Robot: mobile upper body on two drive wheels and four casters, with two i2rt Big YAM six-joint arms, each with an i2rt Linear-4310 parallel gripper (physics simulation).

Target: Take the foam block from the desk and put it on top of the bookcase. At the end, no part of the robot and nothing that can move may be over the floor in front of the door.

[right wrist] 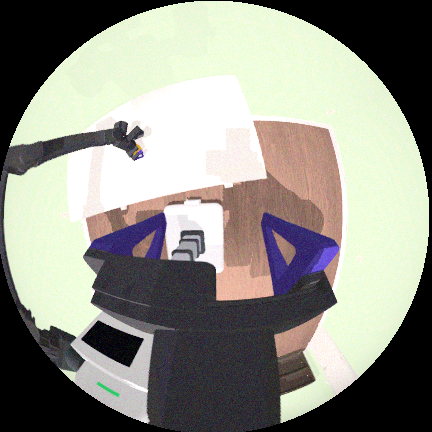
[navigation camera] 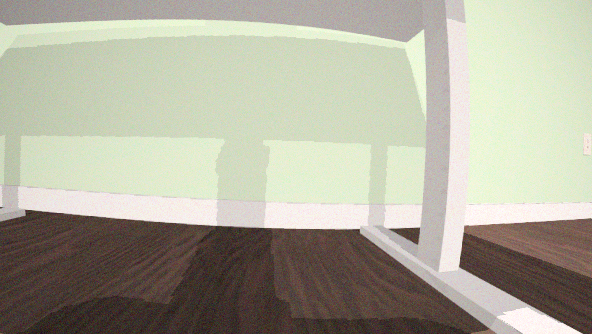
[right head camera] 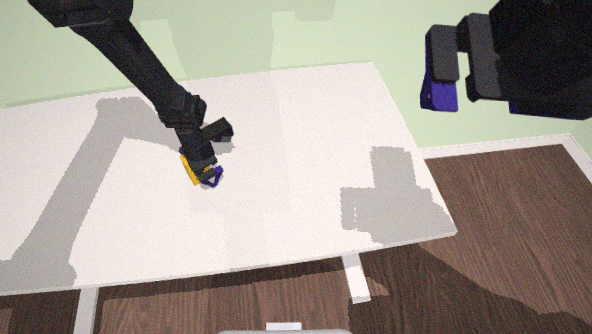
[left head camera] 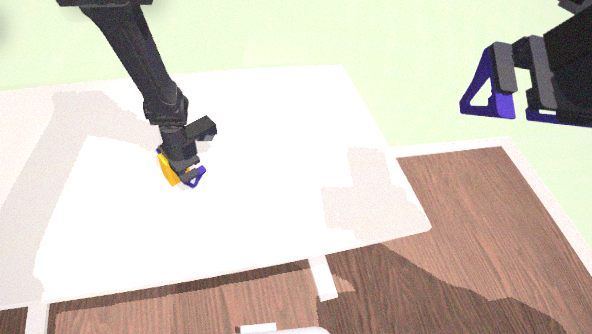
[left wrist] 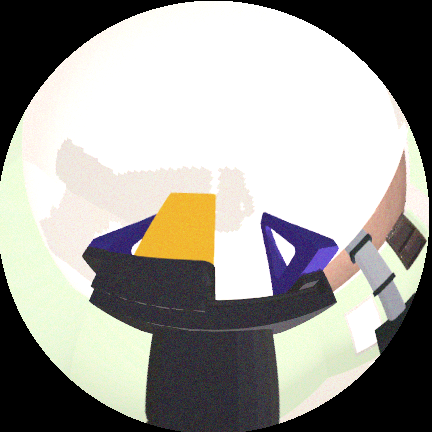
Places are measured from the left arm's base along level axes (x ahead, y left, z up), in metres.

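Pixels of known places: left gripper, fingertip midpoint: [right wrist: 138, 151] [right head camera: 206, 175] [left head camera: 184, 175] [left wrist: 212, 216]; right gripper, fingertip midpoint: [right wrist: 213, 217] [right head camera: 467, 104] [left head camera: 495, 111].
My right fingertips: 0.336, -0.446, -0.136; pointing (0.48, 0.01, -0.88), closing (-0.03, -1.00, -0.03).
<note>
Ahead of a thing's pixels: the offset from my right fingertips to its middle, as dx, dy, dz. "spot": to the spot under its first point. Level surfaces: height alone.
The yellow foam block @(+0.325, +0.447, -0.508) [left head camera: 167, 171] lies on the white desk @(dz -0.553) [left head camera: 245, 172], left of its middle. My left gripper [left head camera: 181, 168] is open and lowered around the block. In the left wrist view the block [left wrist: 181, 227] sits between the two blue fingers, close against the left one, with a gap to the right one; the left gripper [left wrist: 213, 245] is down at the desk top. The block also shows in the right head view [right head camera: 190, 169] under the left gripper [right head camera: 204, 172]. My right gripper [right head camera: 465, 75] is open and empty, held high off the desk's right side.
The desk's right leg and foot @(spot: +0.470, -0.045, -1.000) [navigation camera: 440, 144] stand on the dark wood floor. My white base [right wrist: 193, 229] is at the desk's near edge. A green wall with a white skirting board [navigation camera: 253, 212] runs behind the desk.
</note>
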